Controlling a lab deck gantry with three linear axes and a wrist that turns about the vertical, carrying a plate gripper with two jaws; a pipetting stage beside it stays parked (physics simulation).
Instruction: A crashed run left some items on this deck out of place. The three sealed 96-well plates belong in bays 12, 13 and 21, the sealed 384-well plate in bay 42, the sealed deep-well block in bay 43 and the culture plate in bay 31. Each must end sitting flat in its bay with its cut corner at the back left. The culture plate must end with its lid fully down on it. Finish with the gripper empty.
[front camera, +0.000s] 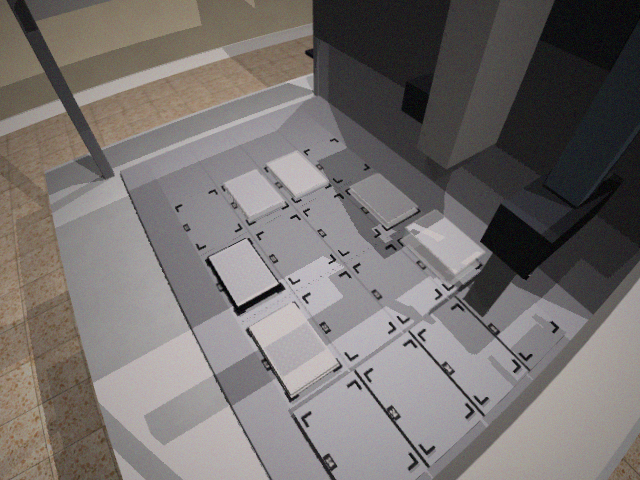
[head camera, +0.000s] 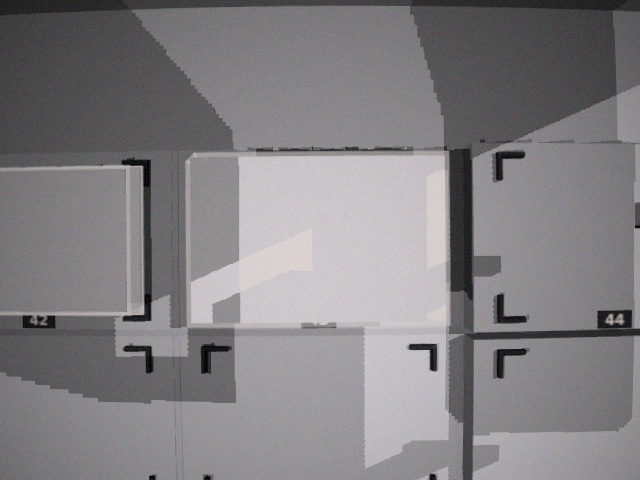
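Seen in the pictures: gripper, fingertip midpoint: (front camera: 497, 287); robot's base, origin of the base link: (front camera: 177, 208).
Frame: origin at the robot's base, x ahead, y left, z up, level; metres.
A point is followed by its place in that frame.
Deep-well block (front camera: 444, 246) @[x 0.403, y 0.351, z 0.042 m] (head camera: 330, 206) @[x 0.398, y 0.379, z 0.042 m] lies flat in bay 43, its cut corner at the back left in the head view. The 384-well plate (front camera: 385, 200) @[x 0.240, y 0.360, z 0.014 m] (head camera: 62, 237) @[x 0.252, y 0.366, z 0.014 m] lies flat in bay 42; its left part is outside the head view. The culture plate (front camera: 297, 174) @[x 0.074, y 0.253, z 0.016 m] is in bay 31, its lid looking level on it. The 96-well plates are in bay 21 (white plate (front camera: 255, 193) @[x 0.072, y 0.151, z 0.015 m]), bay 12 (dark-sided plate (front camera: 244, 273) @[x 0.236, y 0.043, z 0.014 m]) and bay 13 (pale plate (front camera: 294, 348) @[x 0.399, y 0.043, z 0.015 m]). Their cut corners are too small to tell. The gripper's black body (front camera: 516, 242) @[x 0.525, y 0.239, z 0.263 m] is at the right; its jaws cannot be made out.
Bay 44 (head camera: 558, 232) @[x 0.524, y 0.366, z 0.014 m] (front camera: 542, 335) @[x 0.613, y 0.376, z 0.014 m] lies right of the block. Bay 41 (front camera: 343, 160) @[x 0.076, y 0.377, z 0.000 m] is at the back left and bay 11 (front camera: 206, 222) @[x 0.074, y 0.036, z 0.000 m] at the front left. The parked pipetting stage (front camera: 460, 103) stands behind the deck. Dark shadows cross the deck.
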